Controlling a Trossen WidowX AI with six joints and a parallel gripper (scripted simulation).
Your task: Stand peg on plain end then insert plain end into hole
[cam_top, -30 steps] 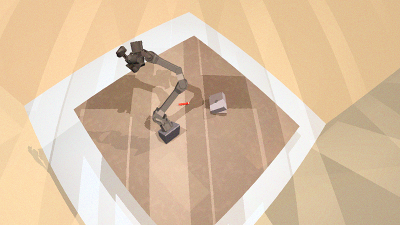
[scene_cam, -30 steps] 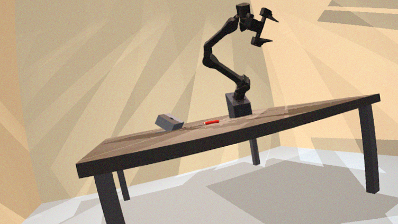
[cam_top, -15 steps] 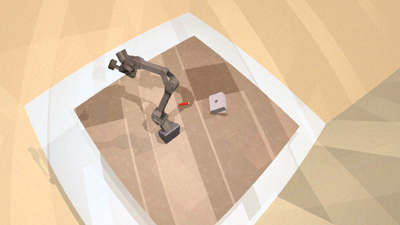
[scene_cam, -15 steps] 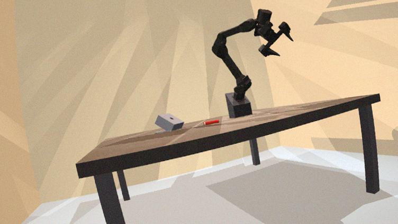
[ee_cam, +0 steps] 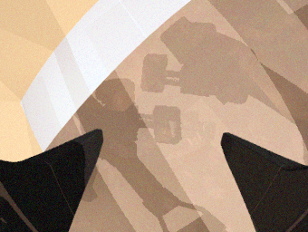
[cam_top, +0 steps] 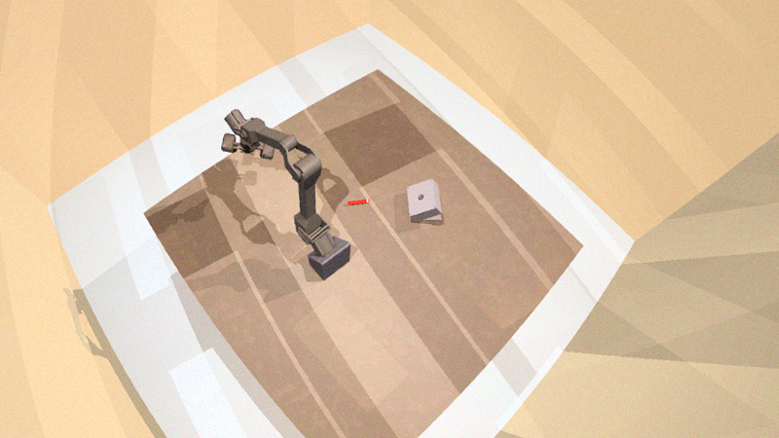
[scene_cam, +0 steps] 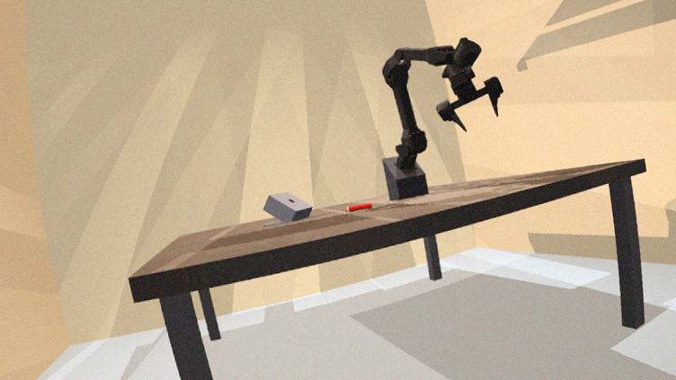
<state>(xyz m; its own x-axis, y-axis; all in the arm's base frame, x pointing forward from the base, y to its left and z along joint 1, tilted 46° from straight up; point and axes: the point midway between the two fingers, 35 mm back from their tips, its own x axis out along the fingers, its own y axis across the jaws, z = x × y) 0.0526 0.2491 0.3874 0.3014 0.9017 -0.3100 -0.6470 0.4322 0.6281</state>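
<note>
Right now the red peg is 400 mm to the right of my gripper tip, 200 mm ahead of it and 170 mm below it. Also, from my gripper tip: grey sloped panel: 580 mm to the right, 350 mm ahead, 130 mm below.
</note>
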